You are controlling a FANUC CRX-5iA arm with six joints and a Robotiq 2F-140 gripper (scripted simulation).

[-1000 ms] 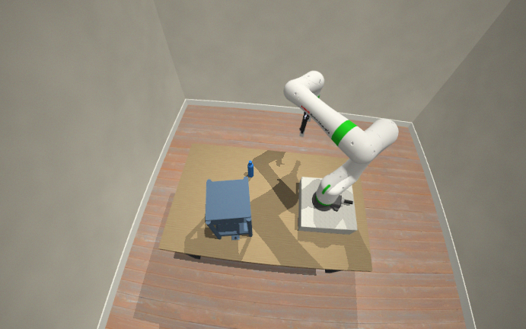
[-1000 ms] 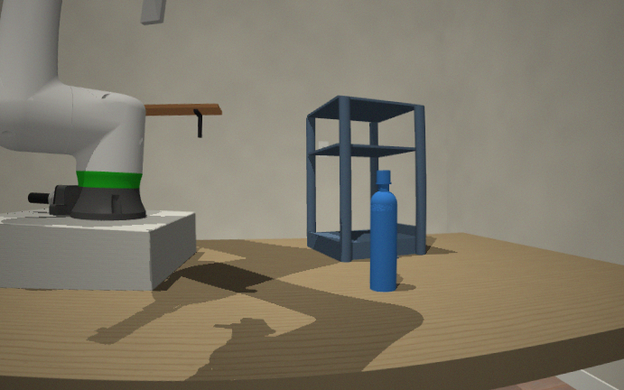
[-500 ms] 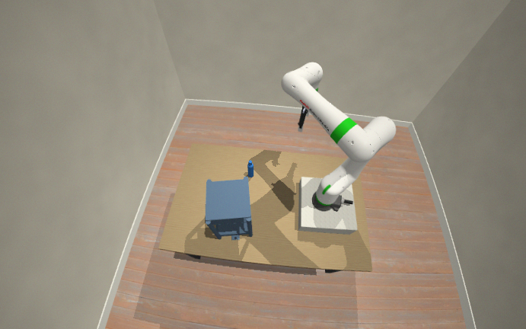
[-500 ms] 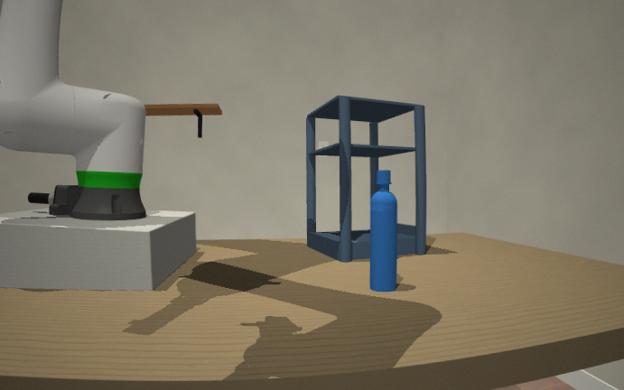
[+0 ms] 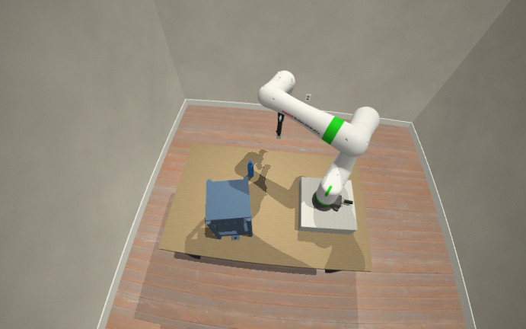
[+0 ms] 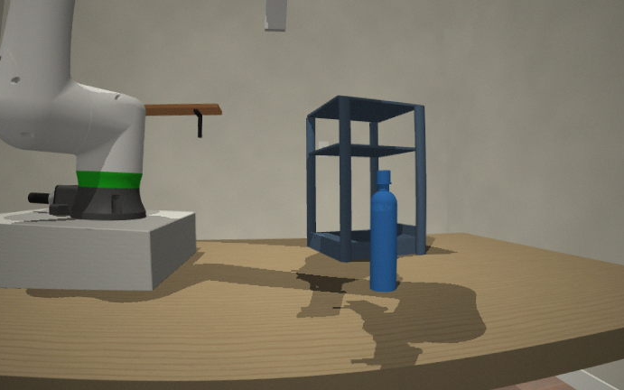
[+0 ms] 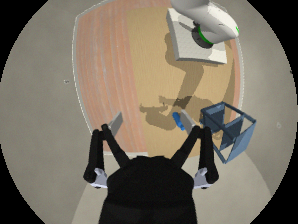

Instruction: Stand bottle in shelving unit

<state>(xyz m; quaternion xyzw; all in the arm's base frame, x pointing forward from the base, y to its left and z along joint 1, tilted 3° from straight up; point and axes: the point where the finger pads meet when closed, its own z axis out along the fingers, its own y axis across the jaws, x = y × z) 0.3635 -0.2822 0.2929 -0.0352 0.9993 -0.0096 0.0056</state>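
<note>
Now: hand 15 cm short of the blue bottle, 17 cm to the right of it and 25 cm above it. The rest, counted from my hand: shelving unit 16 cm ahead, 53 cm to the left, 19 cm below.
</note>
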